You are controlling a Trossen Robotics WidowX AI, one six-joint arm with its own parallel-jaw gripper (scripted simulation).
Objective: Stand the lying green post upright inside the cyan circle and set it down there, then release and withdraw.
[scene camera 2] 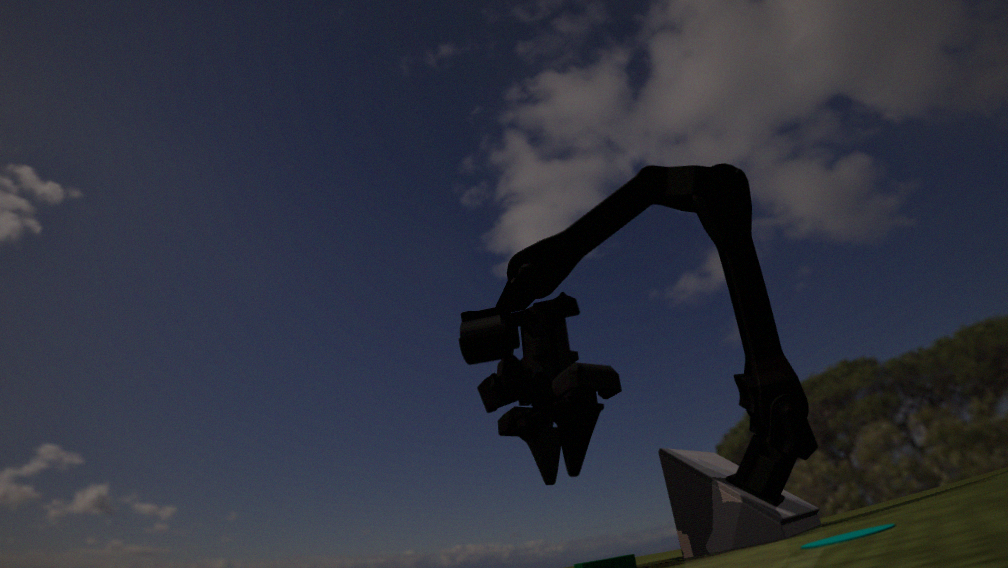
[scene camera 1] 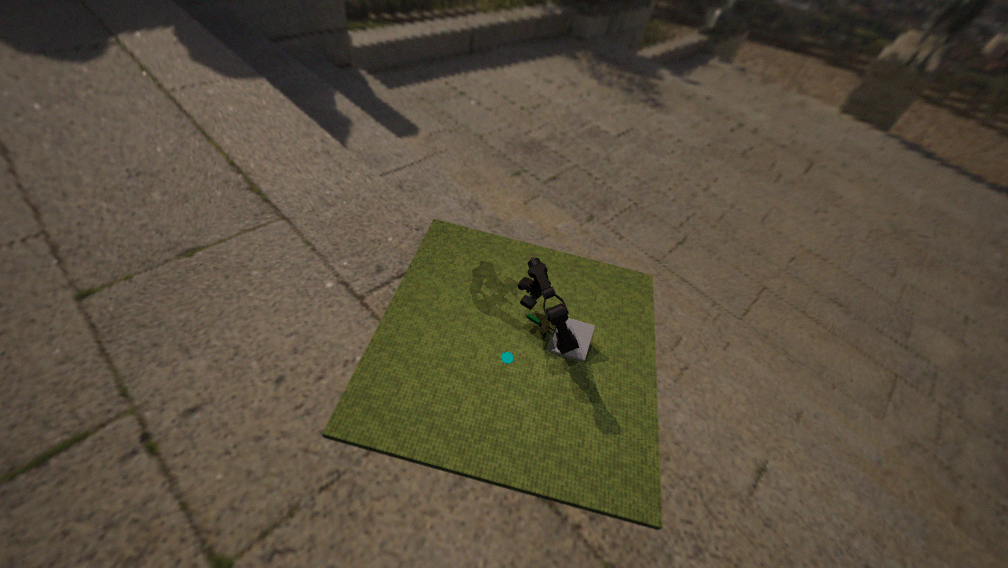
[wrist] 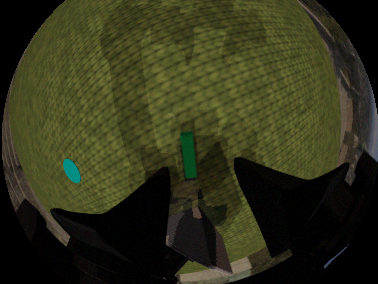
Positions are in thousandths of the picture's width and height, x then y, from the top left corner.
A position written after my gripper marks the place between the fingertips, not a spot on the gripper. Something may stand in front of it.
Observation:
In view: my gripper (scene camera 2: 557,846).
My gripper also shows in the wrist view (wrist: 536,593).

